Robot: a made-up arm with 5 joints.
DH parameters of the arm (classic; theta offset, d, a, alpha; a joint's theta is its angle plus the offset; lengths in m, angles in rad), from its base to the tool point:
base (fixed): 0 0.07 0.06 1.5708
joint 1: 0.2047 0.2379 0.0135 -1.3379
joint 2: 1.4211 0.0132 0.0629 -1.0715
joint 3: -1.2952 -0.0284 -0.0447 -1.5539
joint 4: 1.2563 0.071 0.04 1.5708
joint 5: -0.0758 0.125 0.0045 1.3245
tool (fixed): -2.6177 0.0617 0 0
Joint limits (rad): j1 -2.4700..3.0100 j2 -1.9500..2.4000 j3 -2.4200..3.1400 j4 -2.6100..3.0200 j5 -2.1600..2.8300
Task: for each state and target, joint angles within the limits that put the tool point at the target. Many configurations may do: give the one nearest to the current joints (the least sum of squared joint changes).
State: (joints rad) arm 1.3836 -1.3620 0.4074 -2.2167 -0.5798
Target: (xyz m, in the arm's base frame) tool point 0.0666 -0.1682 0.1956
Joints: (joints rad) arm 0.9316 -1.9500 0.3057 -1.3819 -0.3574
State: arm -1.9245 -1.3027 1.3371 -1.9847 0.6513
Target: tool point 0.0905 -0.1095 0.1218
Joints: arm -1.7216 -1.2144 0.9059 -2.2956 0.9720
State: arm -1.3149 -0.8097 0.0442 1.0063 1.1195
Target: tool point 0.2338 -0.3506 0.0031
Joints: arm -0.4810 -1.0919 -0.2000 0.4624 1.3067
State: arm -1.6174 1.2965 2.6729 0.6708 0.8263
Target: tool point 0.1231 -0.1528 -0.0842
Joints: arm -0.9456 0.4976 2.9701 0.8921 1.0791
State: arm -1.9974 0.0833 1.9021 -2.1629 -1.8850
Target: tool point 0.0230 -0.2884 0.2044
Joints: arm -2.3832 0.1192 1.0530 -2.2822 -2.1600
